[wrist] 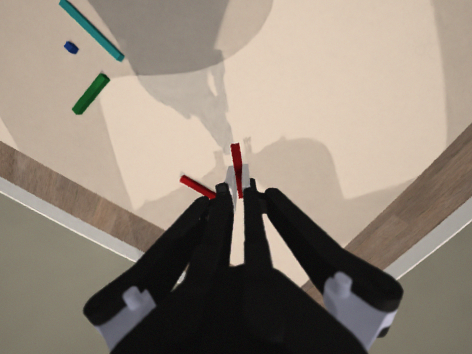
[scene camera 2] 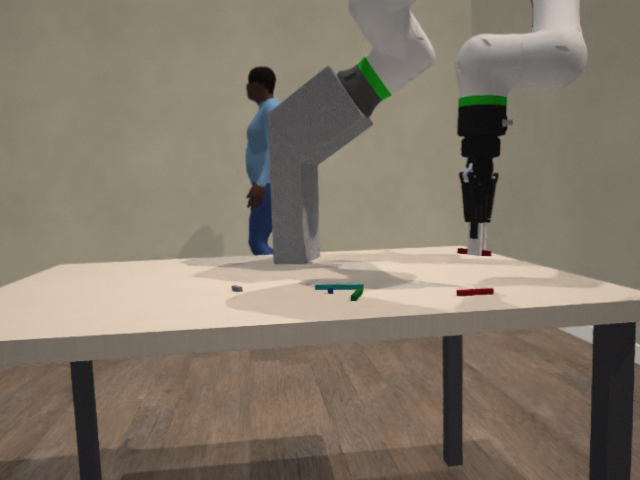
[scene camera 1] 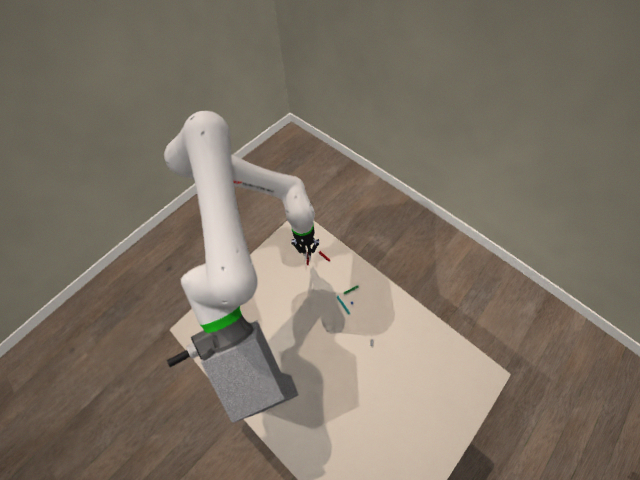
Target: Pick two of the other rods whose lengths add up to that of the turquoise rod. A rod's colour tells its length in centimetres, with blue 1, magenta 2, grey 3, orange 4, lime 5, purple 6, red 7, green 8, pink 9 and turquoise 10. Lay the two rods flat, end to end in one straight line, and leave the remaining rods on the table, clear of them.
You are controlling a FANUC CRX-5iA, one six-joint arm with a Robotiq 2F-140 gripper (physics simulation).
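Places are measured from the arm's base along level axes (x ahead, y left, z up), in centimetres.
Where they show: gripper, fingertip midpoint: (wrist: pixel 239 174) (scene camera 2: pixel 476 254) (scene camera 1: pixel 308 257); arm's base at its link origin: (scene camera 2: pixel 352 95) (scene camera 1: pixel 231 339).
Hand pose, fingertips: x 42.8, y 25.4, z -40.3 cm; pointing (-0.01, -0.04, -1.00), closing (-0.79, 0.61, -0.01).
Note:
Things, the pixels of their top centre, and the offset from my fingertips.
- second red rod at its top centre: (wrist: pixel 198 189) (scene camera 2: pixel 475 289) (scene camera 1: pixel 324 256) dx +8.5, dy -2.0, dz -5.6 cm
- turquoise rod at its top centre: (scene camera 2: pixel 339 284) (wrist: pixel 89 29) (scene camera 1: pixel 343 304) dx +1.0, dy -28.1, dz -5.6 cm
- blue rod at its top centre: (scene camera 2: pixel 330 288) (wrist: pixel 68 46) (scene camera 1: pixel 352 302) dx +5.0, dy -29.7, dz -5.6 cm
- green rod at its top centre: (scene camera 2: pixel 357 291) (wrist: pixel 87 94) (scene camera 1: pixel 351 289) dx +8.7, dy -24.3, dz -5.6 cm
- short grey rod at its top centre: (scene camera 2: pixel 236 286) (scene camera 1: pixel 371 342) dx +1.0, dy -49.8, dz -5.6 cm
My gripper (scene camera 1: pixel 308 256) (scene camera 2: pixel 476 250) (wrist: pixel 239 174) is shut on a red rod (scene camera 1: pixel 308 261) (scene camera 2: pixel 486 253) (wrist: pixel 236 154), held roughly level, low over the table's far corner; its exact height is hard to tell. A second red rod (scene camera 1: pixel 324 256) (scene camera 2: pixel 474 292) (wrist: pixel 196 186) lies flat, apart from it; the fingers partly hide it in the wrist view. The turquoise rod (scene camera 1: pixel 343 304) (scene camera 2: pixel 339 286) (wrist: pixel 92 31) lies flat. The blue rod (scene camera 1: pixel 352 303) (scene camera 2: pixel 330 291) (wrist: pixel 71 47) and the green rod (scene camera 1: pixel 351 289) (scene camera 2: pixel 356 294) (wrist: pixel 91 94) lie near it. A short grey rod (scene camera 1: pixel 371 343) (scene camera 2: pixel 236 288) lies farther off.
The pale table (scene camera 1: pixel 439 392) (scene camera 2: pixel 155 341) carries the arm's grey pedestal (scene camera 1: pixel 245 379) (scene camera 2: pixel 287 206). The arm casts shadows over the tabletop. A person (scene camera 2: pixel 261 139) in a light blue top stands behind the table, partly hidden by the pedestal. Walls meet in a corner beyond the table.

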